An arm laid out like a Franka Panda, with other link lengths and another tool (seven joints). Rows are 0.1 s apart.
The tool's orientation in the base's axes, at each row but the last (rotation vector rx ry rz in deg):
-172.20 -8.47 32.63
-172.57 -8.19 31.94
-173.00 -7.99 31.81
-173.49 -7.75 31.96
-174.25 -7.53 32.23
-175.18 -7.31 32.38
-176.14 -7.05 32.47
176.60 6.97 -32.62
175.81 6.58 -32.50
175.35 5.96 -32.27
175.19 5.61 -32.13
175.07 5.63 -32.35
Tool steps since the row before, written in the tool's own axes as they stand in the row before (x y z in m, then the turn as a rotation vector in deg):
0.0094 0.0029 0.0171 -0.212 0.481 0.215
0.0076 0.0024 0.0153 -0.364 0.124 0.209
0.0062 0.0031 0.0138 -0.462 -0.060 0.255
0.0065 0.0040 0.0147 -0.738 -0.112 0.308
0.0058 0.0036 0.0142 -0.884 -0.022 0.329
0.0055 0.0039 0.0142 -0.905 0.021 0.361
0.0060 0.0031 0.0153 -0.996 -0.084 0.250
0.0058 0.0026 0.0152 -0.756 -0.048 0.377
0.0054 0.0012 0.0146 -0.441 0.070 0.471
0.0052 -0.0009 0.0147 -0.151 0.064 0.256
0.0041 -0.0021 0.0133 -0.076 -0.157 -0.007
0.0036 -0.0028 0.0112 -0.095 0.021 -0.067
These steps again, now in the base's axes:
0.0026 -0.0008 -0.0195 -0.237 -0.488 -0.169
0.0017 -0.0007 -0.0171 -0.404 -0.149 -0.077
0.0011 -0.0018 -0.0153 -0.526 0.026 -0.070
0.0011 -0.0027 -0.0163 -0.806 0.053 -0.019
0.0006 -0.0026 -0.0155 -0.942 -0.049 0.008
0.0003 -0.0032 -0.0154 -0.970 -0.094 -0.016
0.0004 -0.0026 -0.0165 -1.023 0.004 0.123
0.0002 -0.0024 -0.0163 -0.842 -0.016 -0.082
-0.0001 -0.0013 -0.0156 -0.573 -0.115 -0.282
-0.0004 0.0006 -0.0156 -0.227 -0.083 -0.184
-0.0010 0.0018 -0.0139 -0.079 0.153 0.030
-0.0008 0.0025 -0.0118 -0.063 -0.023 0.097

